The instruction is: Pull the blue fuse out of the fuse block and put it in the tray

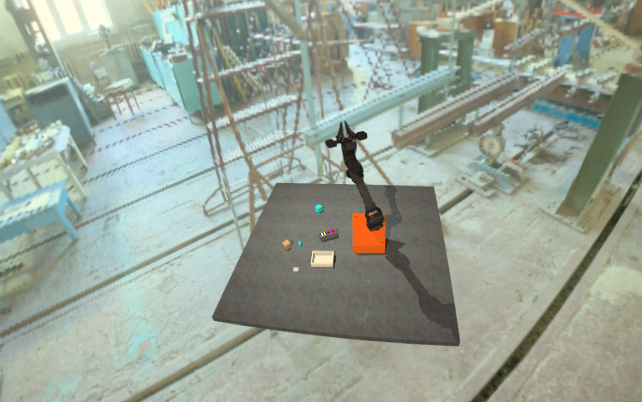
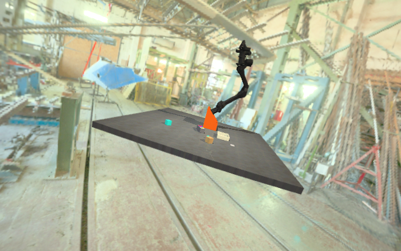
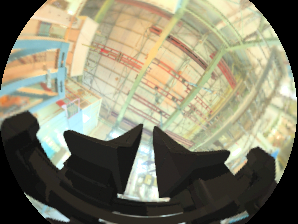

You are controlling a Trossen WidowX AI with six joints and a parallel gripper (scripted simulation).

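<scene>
My gripper tip is 85 cm above the blue fuse, 16 cm to the left of it and 16 cm short of it. From my gripper tip the other things lie so: beige tray (87 cm below, 17 cm ahead, 5 cm to the left); small teal cube (87 cm below, 33 cm ahead, 7 cm to the right); tan cube (86 cm below, 42 cm ahead, 5 cm to the right).
</scene>
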